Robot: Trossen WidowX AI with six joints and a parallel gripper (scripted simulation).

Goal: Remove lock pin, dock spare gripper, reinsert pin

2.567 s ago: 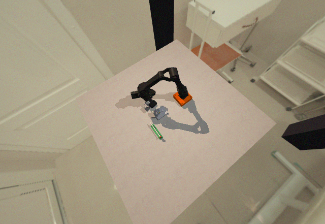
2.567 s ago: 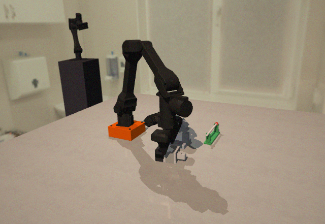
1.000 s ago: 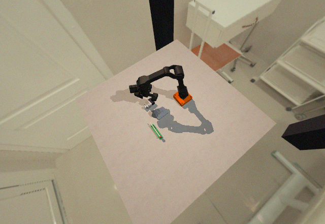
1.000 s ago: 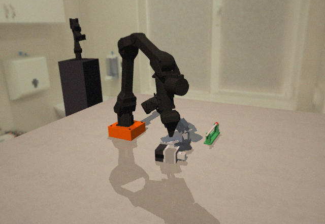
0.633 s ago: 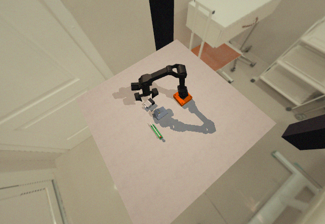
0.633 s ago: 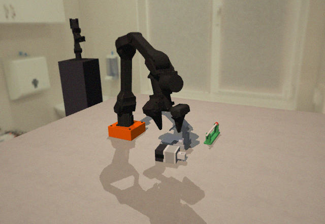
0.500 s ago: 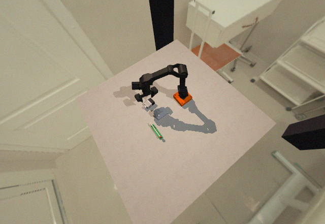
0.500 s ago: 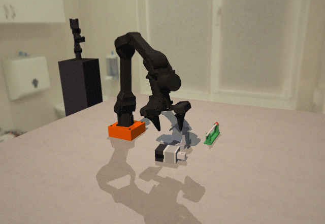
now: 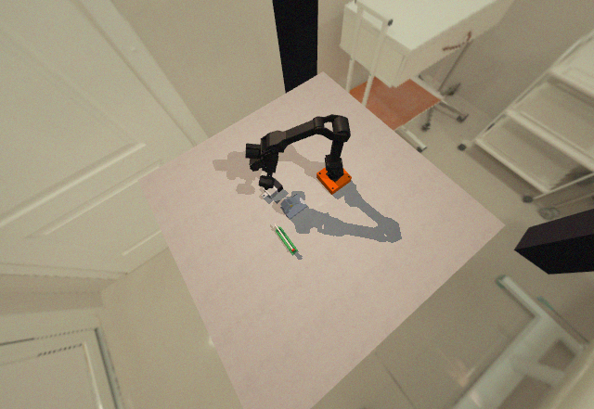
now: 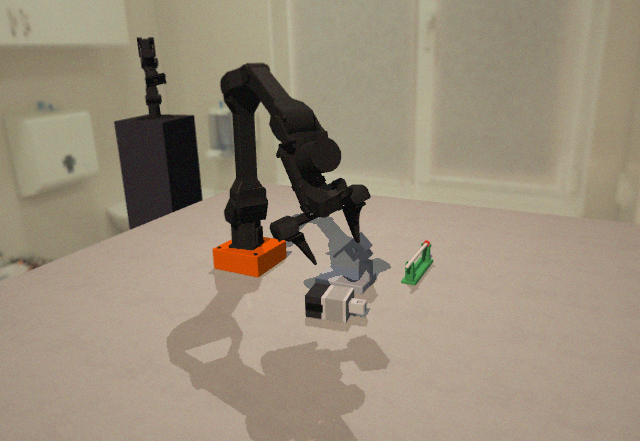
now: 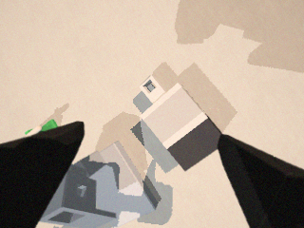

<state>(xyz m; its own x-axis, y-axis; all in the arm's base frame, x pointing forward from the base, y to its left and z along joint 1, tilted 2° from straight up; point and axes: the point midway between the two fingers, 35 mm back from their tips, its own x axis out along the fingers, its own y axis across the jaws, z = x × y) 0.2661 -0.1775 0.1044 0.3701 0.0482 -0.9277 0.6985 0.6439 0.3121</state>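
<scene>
Right now the spare gripper is 10 cm below my gripper tip. From my gripper tip the other things lie so: grey mount 1 cm behind, 14 cm to the left, 7 cm below; then green stand 11 cm ahead, 23 cm to the left, 10 cm below.
</scene>
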